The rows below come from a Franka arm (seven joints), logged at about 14 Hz.
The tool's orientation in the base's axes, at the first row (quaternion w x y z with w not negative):
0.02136 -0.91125 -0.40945 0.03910
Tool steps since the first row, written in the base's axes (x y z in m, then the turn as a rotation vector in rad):
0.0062 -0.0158 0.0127 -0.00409 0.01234 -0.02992
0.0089 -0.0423 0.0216 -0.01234 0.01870 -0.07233
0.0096 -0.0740 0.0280 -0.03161 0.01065 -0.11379
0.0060 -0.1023 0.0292 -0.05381 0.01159 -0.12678
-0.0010 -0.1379 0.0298 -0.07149 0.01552 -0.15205
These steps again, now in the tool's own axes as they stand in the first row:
-0.0084 0.0142 -0.0133 0.00813 -0.00911 0.03025
-0.0269 0.0332 -0.0226 0.00971 -0.01647 0.07327
-0.0505 0.0543 -0.0293 -0.00683 -0.02253 0.11622
-0.0741 0.0703 -0.0303 -0.02012 -0.03876 0.13113
-0.1054 0.0887 -0.0305 -0.02752 -0.05274 0.15790

